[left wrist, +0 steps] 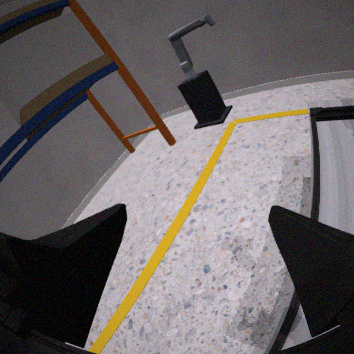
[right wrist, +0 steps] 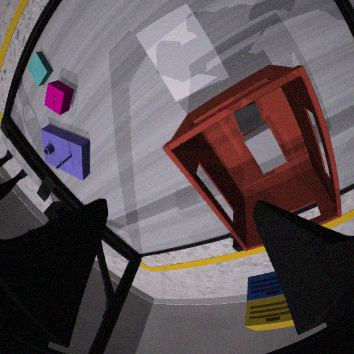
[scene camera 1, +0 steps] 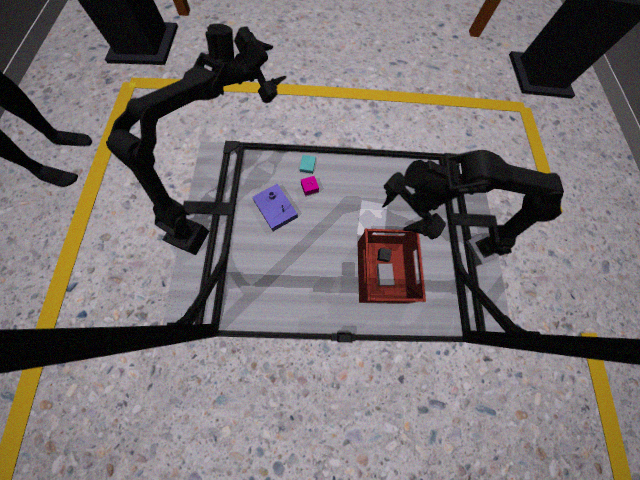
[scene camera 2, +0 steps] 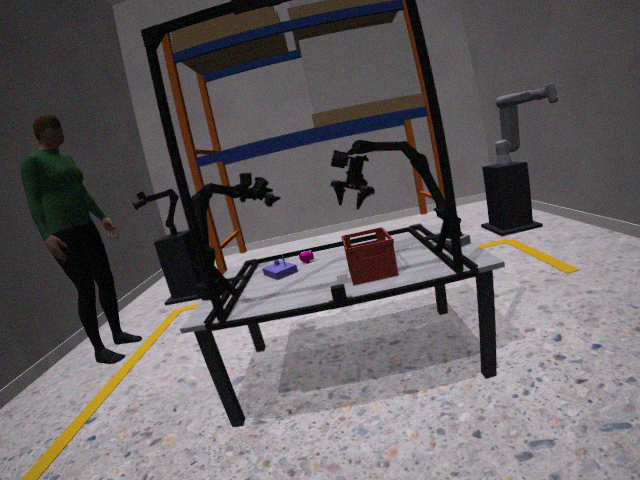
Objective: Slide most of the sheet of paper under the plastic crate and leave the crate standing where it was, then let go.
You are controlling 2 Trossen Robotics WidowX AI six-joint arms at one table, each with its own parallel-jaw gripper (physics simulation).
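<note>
The red plastic crate [scene camera 1: 362,273] [scene camera 2: 371,260] [right wrist: 280,187] stands upright on the table. The pale sheet of paper [scene camera 1: 371,217] [right wrist: 185,55] lies flat behind it, with its near edge close to the crate's far wall; in the right wrist view most of it shows outside the crate. Whether any paper edge is under the crate cannot be told. My right gripper [scene camera 1: 394,218] [scene camera 2: 349,205] [right wrist: 183,208] is open and empty, high above the table, over the paper and the crate's far side in scene camera 1. My left gripper [scene camera 1: 277,62] [scene camera 2: 275,191] [left wrist: 200,213] is open and empty, raised beyond the table's far edge.
A dark block [scene camera 1: 384,254] and a light grey block [scene camera 1: 385,274] lie inside the crate. A purple board with small knobs [scene camera 1: 275,207] [right wrist: 67,152], a magenta block [scene camera 1: 309,184] [right wrist: 59,97] and a teal block [scene camera 1: 307,163] [right wrist: 39,68] lie left of the paper. Black frame bars edge the table.
</note>
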